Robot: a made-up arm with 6 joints. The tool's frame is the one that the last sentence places.
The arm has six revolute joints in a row. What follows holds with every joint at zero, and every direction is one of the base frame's.
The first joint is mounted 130 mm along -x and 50 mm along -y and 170 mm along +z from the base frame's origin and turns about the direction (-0.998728, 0.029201, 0.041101).
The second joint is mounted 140 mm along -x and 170 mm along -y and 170 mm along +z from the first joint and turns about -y.
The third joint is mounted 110 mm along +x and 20 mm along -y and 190 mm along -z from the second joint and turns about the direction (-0.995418, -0.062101, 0.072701).
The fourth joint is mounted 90 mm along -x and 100 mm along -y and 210 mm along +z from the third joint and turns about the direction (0.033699, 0.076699, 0.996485).
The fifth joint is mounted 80 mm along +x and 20 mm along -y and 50 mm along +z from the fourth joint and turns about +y.
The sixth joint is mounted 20 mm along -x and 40 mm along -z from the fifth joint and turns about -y.
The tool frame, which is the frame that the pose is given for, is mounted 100 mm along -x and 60 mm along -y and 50 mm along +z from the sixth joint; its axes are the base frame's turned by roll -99.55, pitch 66.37 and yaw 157.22 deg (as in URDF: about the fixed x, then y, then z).
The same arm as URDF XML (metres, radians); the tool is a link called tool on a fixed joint. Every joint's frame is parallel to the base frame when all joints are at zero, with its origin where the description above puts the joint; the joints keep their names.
<robot name="arm">
<joint name="joint 1" type="continuous"><parent link="base"/><child link="link1"/><origin xyz="-0.13 -0.05 0.17"/><axis xyz="-0.998728 0.029201 0.041101"/></joint>
<joint name="joint 2" type="continuous"><parent link="link1"/><child link="link2"/><origin xyz="-0.14 -0.17 0.17"/><axis xyz="0 -1 0"/></joint>
<joint name="joint 3" type="continuous"><parent link="link2"/><child link="link3"/><origin xyz="0.11 -0.02 -0.19"/><axis xyz="-0.995418 -0.062101 0.072701"/></joint>
<joint name="joint 4" type="continuous"><parent link="link3"/><child link="link4"/><origin xyz="-0.09 -0.1 0.21"/><axis xyz="0.033699 0.076699 0.996485"/></joint>
<joint name="joint 5" type="continuous"><parent link="link4"/><child link="link5"/><origin xyz="0.08 -0.02 0.05"/><axis xyz="0 1 0"/></joint>
<joint name="joint 6" type="continuous"><parent link="link5"/><child link="link6"/><origin xyz="-0.02 0 -0.04"/><axis xyz="0 -1 0"/></joint>
<joint name="tool_joint" type="fixed"><parent link="link6"/><child link="tool"/><origin xyz="-0.1 -0.06 0.05" rpy="-1.7375 1.1584 2.744"/></joint>
<link name="base"/>
<link name="link1"/>
<link name="link2"/>
<link name="link3"/>
<link name="link4"/>
<link name="link5"/>
<link name="link6"/>
<link name="tool"/>
</robot>

